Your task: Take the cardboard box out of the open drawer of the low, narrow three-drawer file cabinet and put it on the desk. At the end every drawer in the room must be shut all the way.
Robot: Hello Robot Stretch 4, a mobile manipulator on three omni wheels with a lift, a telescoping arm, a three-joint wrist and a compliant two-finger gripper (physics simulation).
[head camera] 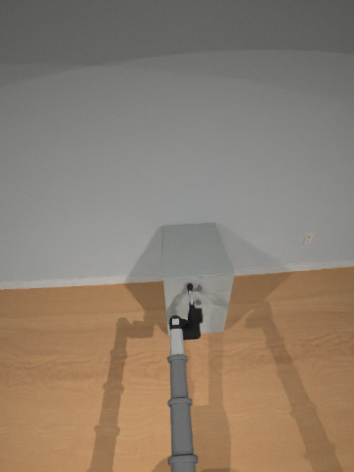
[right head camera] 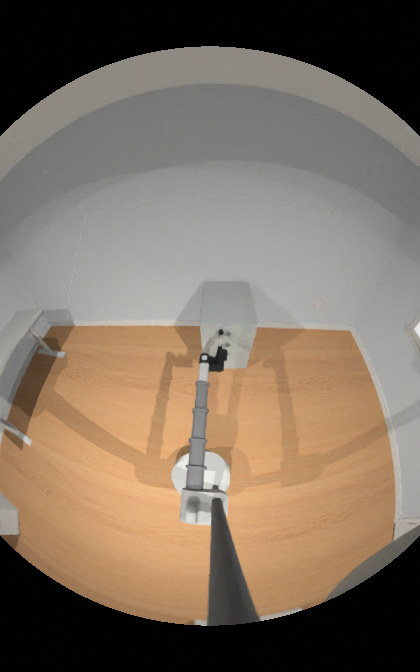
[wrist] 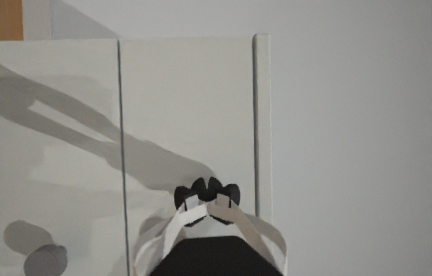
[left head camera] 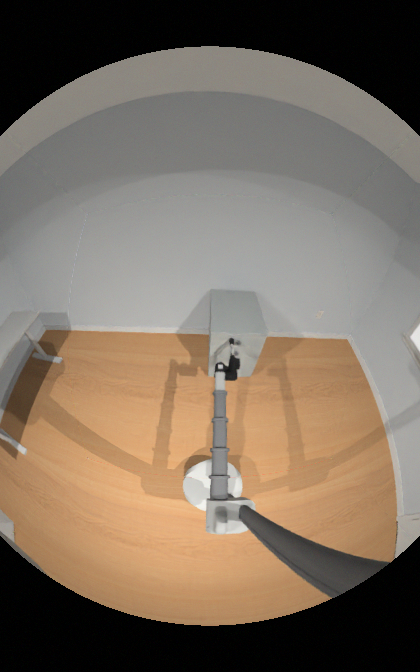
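Observation:
The low, narrow grey-white cabinet [head camera: 192, 250] [left head camera: 234, 310] [right head camera: 227, 302] stands against the wall. In the wrist view its top drawer front [wrist: 190, 90] and a lower drawer front [wrist: 80, 150] look flush and shut. A round grey knob [wrist: 45, 260] sits on the lower one. My gripper [head camera: 190, 286] [left head camera: 231, 341] [right head camera: 221, 332] [wrist: 207, 192] is shut, its fingertips nearly together before the top drawer front, with nothing seen between them. The top drawer's knob is hidden in the wrist view, behind the gripper. The cardboard box does not show in these views.
A white table-like top on legs [left head camera: 17, 330] [right head camera: 17, 332], perhaps the desk, stands at the left wall. My telescoping arm [head camera: 181, 425] [left head camera: 219, 435] [right head camera: 198, 425] reaches over the wooden floor to the cabinet. A pale block [right head camera: 9, 515] shows at the lower left. A wall outlet [head camera: 308, 238] is right of the cabinet.

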